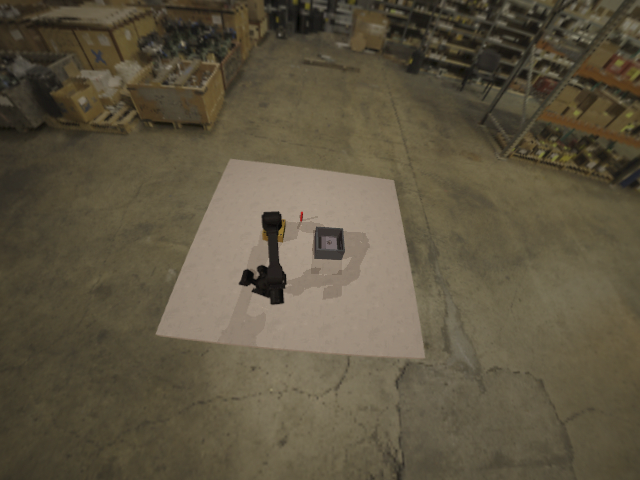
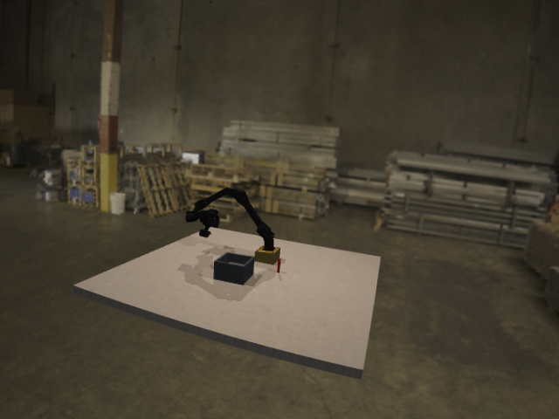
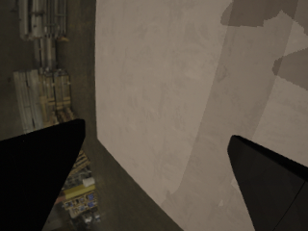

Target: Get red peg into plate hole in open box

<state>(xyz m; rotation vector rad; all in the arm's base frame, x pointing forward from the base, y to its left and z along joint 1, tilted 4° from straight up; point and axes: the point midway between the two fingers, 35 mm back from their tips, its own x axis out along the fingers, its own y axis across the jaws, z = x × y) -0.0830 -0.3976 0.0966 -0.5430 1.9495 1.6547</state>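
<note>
Now: the red peg 28 cm ahead of my gripper tip, 50 cm to the left of it and 7 cm below it. From my gripper tip the other things lie so: dark box 44 cm ahead, 29 cm to the left, 9 cm below; then grey plate 44 cm ahead, 29 cm to the left, 7 cm below.
</note>
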